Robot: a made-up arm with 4 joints.
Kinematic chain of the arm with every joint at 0, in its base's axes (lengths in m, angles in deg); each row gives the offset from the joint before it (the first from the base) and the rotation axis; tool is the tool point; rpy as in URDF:
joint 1: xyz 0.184 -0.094 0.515 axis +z
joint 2: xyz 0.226 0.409 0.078 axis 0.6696 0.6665 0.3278
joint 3: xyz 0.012 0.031 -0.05 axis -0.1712 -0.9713 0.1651
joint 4: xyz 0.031 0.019 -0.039 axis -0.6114 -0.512 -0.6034
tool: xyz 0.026 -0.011 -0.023 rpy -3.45 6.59 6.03
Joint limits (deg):
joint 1: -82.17..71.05
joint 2: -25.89..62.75
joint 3: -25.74..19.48
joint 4: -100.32..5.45
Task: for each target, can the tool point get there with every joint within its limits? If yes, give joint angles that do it. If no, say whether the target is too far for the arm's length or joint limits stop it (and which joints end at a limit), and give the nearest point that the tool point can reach.
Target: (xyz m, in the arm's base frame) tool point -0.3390 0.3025 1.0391
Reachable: no: too far | nearest point -0.2499 0.2349 0.5927 | short by 0.460 m
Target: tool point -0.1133 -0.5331 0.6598
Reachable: no: joint limits stop it (at a limit: joint 1, joint 2, joint 3, joint 4) | nearest point -0.2609 0.2199 0.5927 | short by 0.770 m
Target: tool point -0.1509 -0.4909 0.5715
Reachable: no: joint limits stop it (at a limit: joint 1, joint 2, joint 3) | nearest point -0.2692 0.2181 0.5791 | short by 0.719 m
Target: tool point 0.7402 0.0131 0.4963
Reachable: yes | joints -53.02 17.12 14.95 -83.77
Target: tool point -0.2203 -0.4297 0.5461
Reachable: no: joint limits stop it (at a limit: joint 1, joint 2, joint 3) | nearest point -0.2710 0.2180 0.5707 | short by 0.650 m
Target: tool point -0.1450 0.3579 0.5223
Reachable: yes | joints 54.55 49.29 -16.96 -37.54
